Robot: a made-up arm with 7 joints. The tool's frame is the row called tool.
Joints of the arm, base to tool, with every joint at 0 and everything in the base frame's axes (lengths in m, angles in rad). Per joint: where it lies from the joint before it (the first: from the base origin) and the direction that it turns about. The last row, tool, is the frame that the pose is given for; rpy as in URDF.
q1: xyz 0 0 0 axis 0.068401 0.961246 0.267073
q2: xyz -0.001 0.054 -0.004 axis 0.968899 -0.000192 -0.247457
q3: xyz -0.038 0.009 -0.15 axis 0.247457 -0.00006 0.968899
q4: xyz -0.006 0 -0.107 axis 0.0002 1 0.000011
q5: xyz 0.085 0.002 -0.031 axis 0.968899 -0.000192 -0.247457
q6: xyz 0.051 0 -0.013 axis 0.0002 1 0.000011
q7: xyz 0.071 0 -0.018 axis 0.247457 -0.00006 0.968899
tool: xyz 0 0 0 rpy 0 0.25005 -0.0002
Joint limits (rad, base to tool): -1.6..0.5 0..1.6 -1.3..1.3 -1.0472..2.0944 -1.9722..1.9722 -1.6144..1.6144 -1.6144..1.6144
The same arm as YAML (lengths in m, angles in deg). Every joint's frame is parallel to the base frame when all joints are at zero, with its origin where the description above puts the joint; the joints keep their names.
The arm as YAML. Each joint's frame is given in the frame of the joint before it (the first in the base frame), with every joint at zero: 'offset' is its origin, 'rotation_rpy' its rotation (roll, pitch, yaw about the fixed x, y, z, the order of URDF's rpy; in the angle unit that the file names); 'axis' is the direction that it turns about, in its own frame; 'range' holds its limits. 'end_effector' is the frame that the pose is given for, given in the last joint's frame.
length_unit: m
angle_unit: deg
chain:
  - id: q1
    offset: [0.0, 0.0, 0.0]
    rotation_rpy: [0.0, 0.0, 0.0]
    axis: [0.068403, 0.961235, 0.26711]
    range: [-91.67, 28.65]
  - id: q2
    offset: [-0.001, 0.054, -0.004]
    rotation_rpy: [0.0, 0.0, 0.0]
    axis: [0.968889, -0.0002, -0.247497]
    range: [0.0, 91.67]
  - id: q3
    offset: [-0.038, 0.009, -0.15]
    rotation_rpy: [0.0, 0.0, 0.0]
    axis: [0.247497, -0.0001, 0.968889]
    range: [-74.48, 74.48]
  - id: q4
    offset: [-0.006, 0.0, -0.107]
    rotation_rpy: [0.0, 0.0, 0.0]
    axis: [0.0002, 1.0, 0.0]
    range: [-60.0, 120.0]
  - id: q5
    offset: [0.085, 0.002, -0.031]
    rotation_rpy: [0.0, 0.0, 0.0]
    axis: [0.968889, -0.0002, -0.247497]
    range: [-113.0, 113.0]
  - id: q6
    offset: [0.051, 0.0, -0.013]
    rotation_rpy: [0.0, 0.0, 0.0]
    axis: [0.0002, 1.0, 0.0]
    range: [-92.5, 92.5]
  - id: q7
    offset: [0.071, 0.0, -0.018]
    rotation_rpy: [0.0, 0.0, 0.0]
    axis: [0.247497, -0.0001, 0.968889]
    range: [-92.5, 92.5]
end_effector:
  offset: [0.0, 0.0, 0.0]
  rotation_rpy: [0.0, 14.33, -0.01]

